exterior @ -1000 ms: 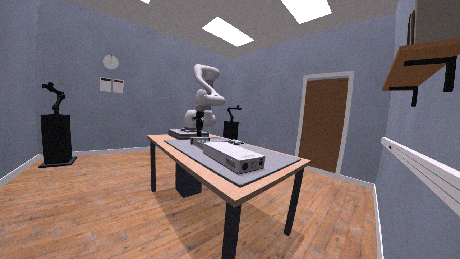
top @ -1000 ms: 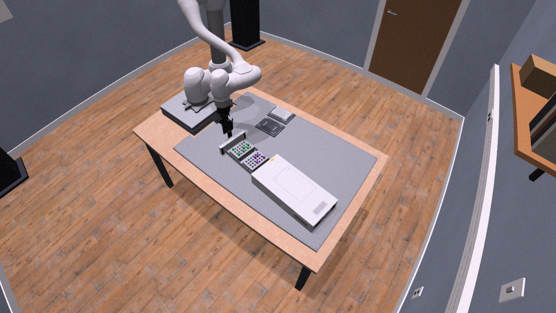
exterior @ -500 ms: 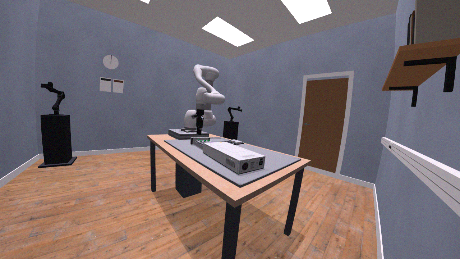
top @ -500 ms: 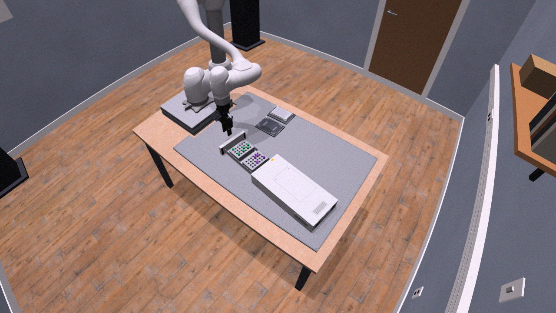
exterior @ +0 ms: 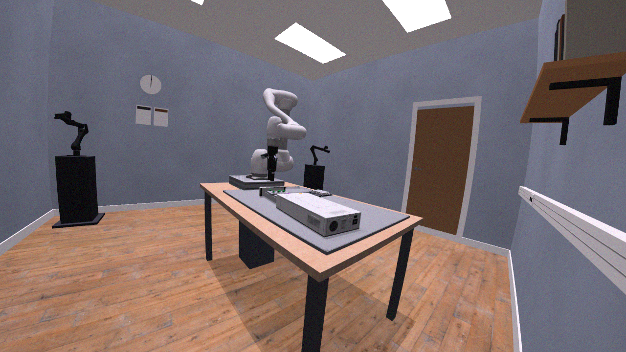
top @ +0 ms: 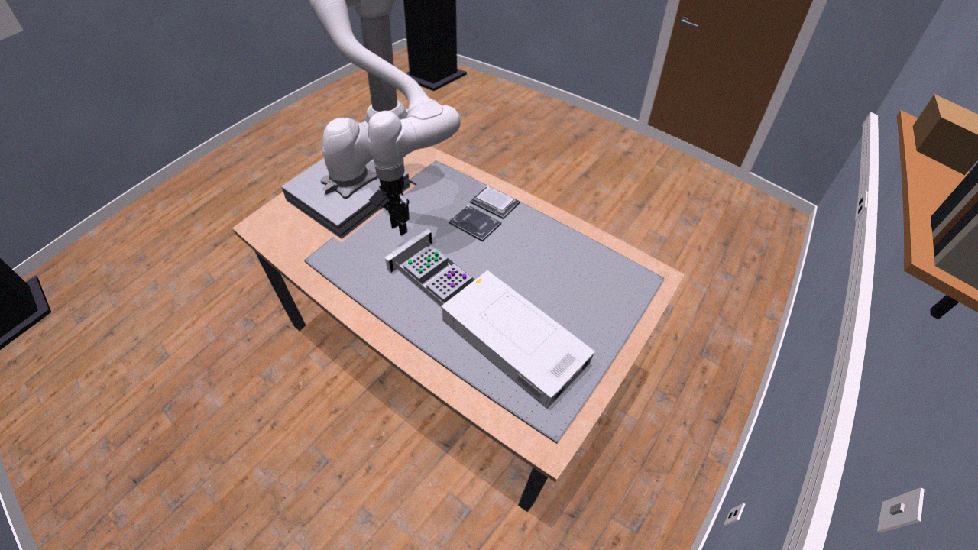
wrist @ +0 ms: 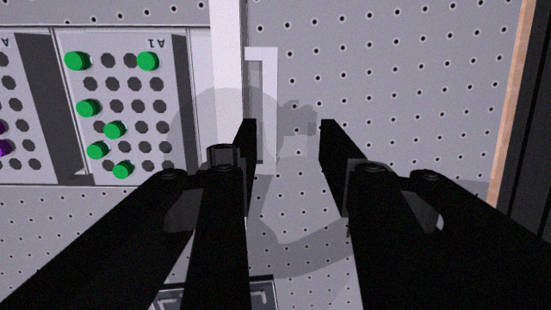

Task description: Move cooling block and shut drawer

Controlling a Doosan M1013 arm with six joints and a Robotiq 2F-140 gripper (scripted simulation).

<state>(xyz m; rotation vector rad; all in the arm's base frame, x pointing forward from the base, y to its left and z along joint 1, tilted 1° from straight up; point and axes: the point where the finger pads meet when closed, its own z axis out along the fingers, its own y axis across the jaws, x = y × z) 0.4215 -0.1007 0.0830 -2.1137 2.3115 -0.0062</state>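
Right now the drawer is 170 mm ahead of my hand, 100 mm below it and 20 mm to the right of it. Also, from my hand: perforated grey mat: 290 mm ahead, 140 mm below, 120 mm to the left; then cooler COLD: 360 mm ahead, 100 mm below, 30 mm to the right; then deck slot D1: 280 mm to the left, 140 mm below, 110 mm ahead.
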